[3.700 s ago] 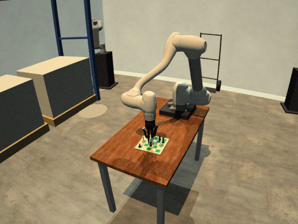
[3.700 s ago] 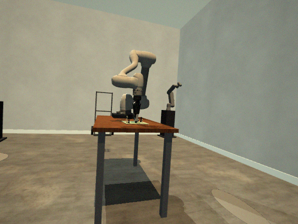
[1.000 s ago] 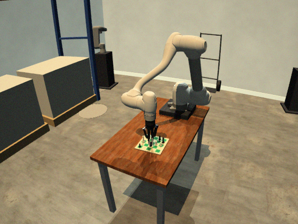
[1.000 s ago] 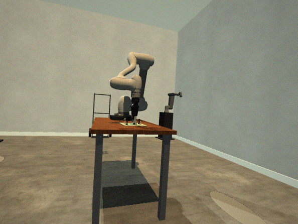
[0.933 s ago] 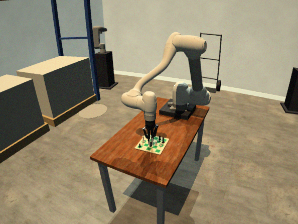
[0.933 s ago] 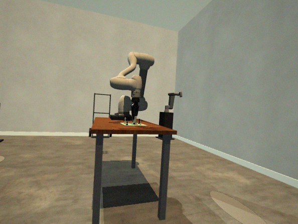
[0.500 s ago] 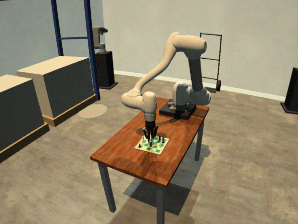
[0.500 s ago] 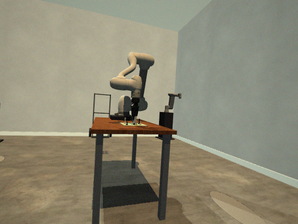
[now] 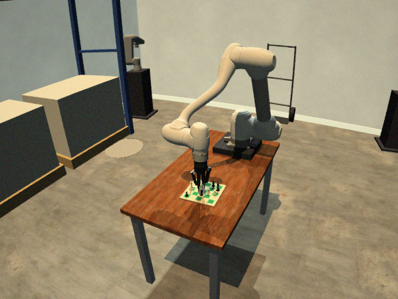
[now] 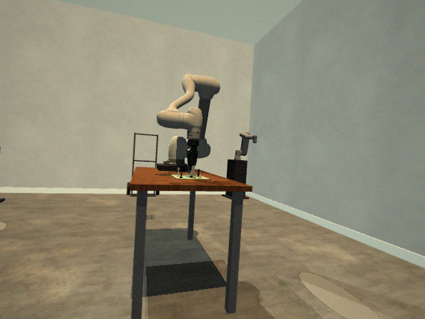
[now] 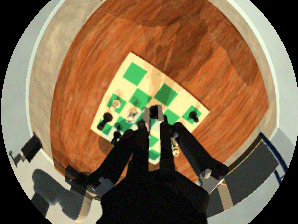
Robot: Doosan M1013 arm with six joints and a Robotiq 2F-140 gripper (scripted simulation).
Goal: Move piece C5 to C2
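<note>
The black piece is 30 mm below my hand. The rest, counted from my hand: white piece 80 mm to the right, 40 mm behind, 10 mm below; chessboard 50 mm below, 40 mm behind.
</note>
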